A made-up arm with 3 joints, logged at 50 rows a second.
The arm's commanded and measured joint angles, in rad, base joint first. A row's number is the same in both.
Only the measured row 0 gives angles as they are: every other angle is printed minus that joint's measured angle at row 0.
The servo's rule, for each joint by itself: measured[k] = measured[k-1] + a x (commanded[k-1-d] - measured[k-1]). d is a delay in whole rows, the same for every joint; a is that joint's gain. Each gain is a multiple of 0.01, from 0.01 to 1. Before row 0 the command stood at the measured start. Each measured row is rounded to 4 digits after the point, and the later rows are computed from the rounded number. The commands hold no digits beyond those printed.
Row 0, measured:
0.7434, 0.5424, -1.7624
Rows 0 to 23, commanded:
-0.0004, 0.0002, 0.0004
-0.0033, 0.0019, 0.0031
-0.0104, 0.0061, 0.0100
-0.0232, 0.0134, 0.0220
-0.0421, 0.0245, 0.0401
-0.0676, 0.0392, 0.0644
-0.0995, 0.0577, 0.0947
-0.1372, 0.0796, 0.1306
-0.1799, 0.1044, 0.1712
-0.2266, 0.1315, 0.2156
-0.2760, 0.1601, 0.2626
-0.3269, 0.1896, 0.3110
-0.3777, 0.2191, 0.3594
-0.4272, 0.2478, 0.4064
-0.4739, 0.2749, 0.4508
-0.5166, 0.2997, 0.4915
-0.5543, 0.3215, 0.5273
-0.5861, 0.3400, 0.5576
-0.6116, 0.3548, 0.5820
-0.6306, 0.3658, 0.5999
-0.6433, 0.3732, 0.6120
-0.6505, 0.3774, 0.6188
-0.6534, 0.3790, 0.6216
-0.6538, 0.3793, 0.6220
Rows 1 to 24, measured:
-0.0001, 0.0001, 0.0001
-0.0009, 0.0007, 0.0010
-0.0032, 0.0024, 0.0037
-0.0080, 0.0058, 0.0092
-0.0162, 0.0116, 0.0185
-0.0285, 0.0202, 0.0323
-0.0455, 0.0318, 0.0510
-0.0675, 0.0466, 0.0749
-0.0945, 0.0645, 0.1038
-0.1262, 0.0853, 0.1373
-0.1622, 0.1085, 0.1749
-0.2017, 0.1336, 0.2157
-0.2439, 0.1601, 0.2588
-0.2879, 0.1873, 0.3031
-0.3325, 0.2145, 0.3474
-0.3767, 0.2409, 0.3906
-0.4193, 0.2659, 0.4316
-0.4593, 0.2889, 0.4694
-0.4959, 0.3093, 0.5032
-0.5282, 0.3268, 0.5322
-0.5558, 0.3412, 0.5561
-0.5785, 0.3524, 0.5749
-0.5965, 0.3606, 0.5889
-0.6103, 0.3664, 0.5988
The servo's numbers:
d 0
a 0.24 0.31 0.30

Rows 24 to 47, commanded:
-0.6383, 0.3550, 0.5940
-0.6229, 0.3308, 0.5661
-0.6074, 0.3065, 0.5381
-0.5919, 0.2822, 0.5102
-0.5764, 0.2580, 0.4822
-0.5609, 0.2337, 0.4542
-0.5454, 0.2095, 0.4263
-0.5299, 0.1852, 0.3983
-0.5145, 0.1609, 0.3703
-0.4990, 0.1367, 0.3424
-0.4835, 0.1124, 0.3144
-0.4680, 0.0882, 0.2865
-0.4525, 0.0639, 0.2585
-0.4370, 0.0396, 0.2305
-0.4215, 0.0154, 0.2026
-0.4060, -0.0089, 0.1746
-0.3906, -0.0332, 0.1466
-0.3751, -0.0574, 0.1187
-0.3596, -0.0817, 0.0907
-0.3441, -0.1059, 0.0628
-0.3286, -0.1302, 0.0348
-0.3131, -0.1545, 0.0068
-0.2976, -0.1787, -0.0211
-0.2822, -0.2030, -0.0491
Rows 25 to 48, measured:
-0.6170, 0.3629, 0.5974
-0.6184, 0.3529, 0.5880
-0.6158, 0.3385, 0.5730
-0.6101, 0.3210, 0.5542
-0.6020, 0.3015, 0.5326
-0.5921, 0.2805, 0.5091
-0.5809, 0.2585, 0.4843
-0.5687, 0.2358, 0.4585
-0.5557, 0.2126, 0.4320
-0.5421, 0.1891, 0.4051
-0.5280, 0.1653, 0.3779
-0.5136, 0.1414, 0.3505
-0.4989, 0.1174, 0.3229
-0.4840, 0.0933, 0.2952
-0.4690, 0.0692, 0.2674
-0.4539, 0.0450, 0.2396
-0.4387, 0.0208, 0.2117
-0.4234, -0.0034, 0.1838
-0.4081, -0.0277, 0.1559
-0.3927, -0.0519, 0.1280
-0.3773, -0.0762, 0.1000
-0.3619, -0.1005, 0.0720
-0.3465, -0.1247, 0.0441
-0.3311, -0.1490, 0.0161

